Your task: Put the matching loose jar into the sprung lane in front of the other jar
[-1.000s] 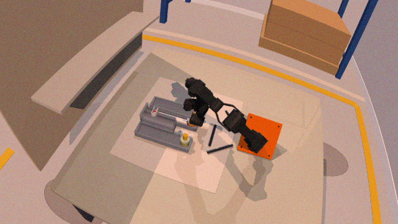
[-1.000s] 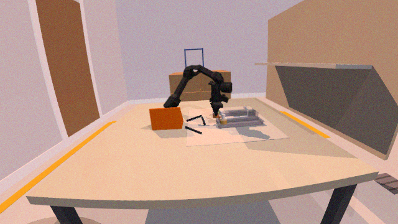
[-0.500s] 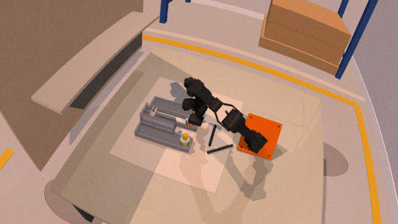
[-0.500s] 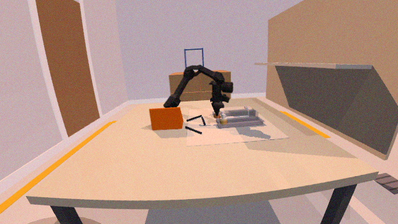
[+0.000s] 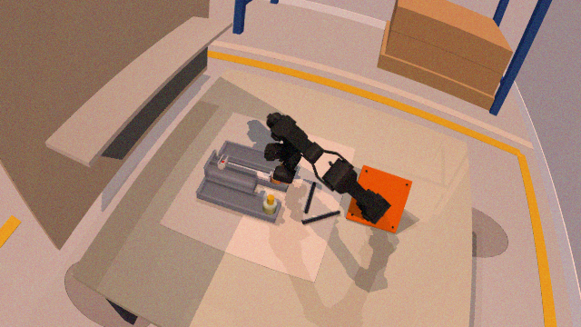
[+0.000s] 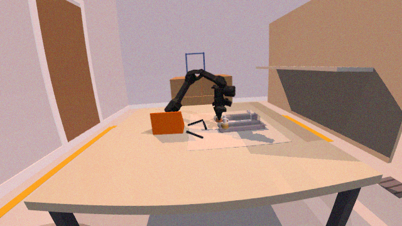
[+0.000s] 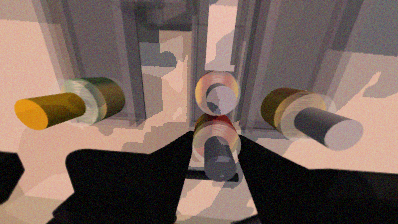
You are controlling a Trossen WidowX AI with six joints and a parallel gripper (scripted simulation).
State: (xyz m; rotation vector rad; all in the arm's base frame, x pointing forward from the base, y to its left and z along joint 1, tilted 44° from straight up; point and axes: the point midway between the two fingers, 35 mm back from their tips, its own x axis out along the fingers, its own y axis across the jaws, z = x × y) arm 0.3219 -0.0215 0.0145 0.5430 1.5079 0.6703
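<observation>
The grey lane unit is 16 cm ahead of my gripper tip, 4 cm to the left of it and 3 cm below it.
</observation>
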